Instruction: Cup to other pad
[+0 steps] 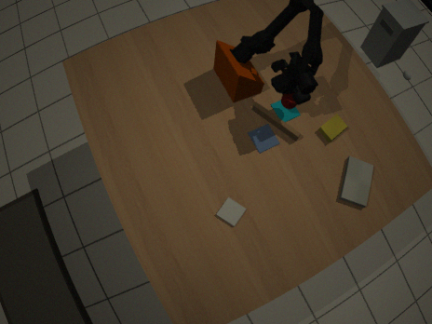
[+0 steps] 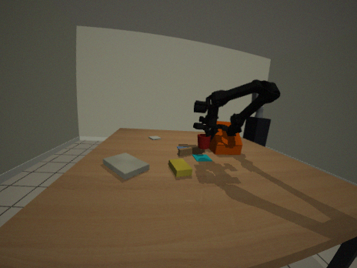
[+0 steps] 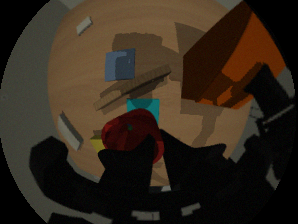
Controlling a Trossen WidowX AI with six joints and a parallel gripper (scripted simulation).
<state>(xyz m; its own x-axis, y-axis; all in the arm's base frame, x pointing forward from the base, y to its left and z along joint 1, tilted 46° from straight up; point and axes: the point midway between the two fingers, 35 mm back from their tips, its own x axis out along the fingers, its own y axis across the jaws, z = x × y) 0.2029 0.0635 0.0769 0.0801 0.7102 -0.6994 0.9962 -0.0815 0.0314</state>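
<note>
The cyan pad lies 10 cm below my gripper tip and 3 cm ahead of it. Round my gripper tip: blue pad (15 cm to the right, 10 cm below, 9 cm ahead); low brown bar (9 cm below, 7 cm to the right, 6 cm ahead); red cup (3 cm ahead).
</note>
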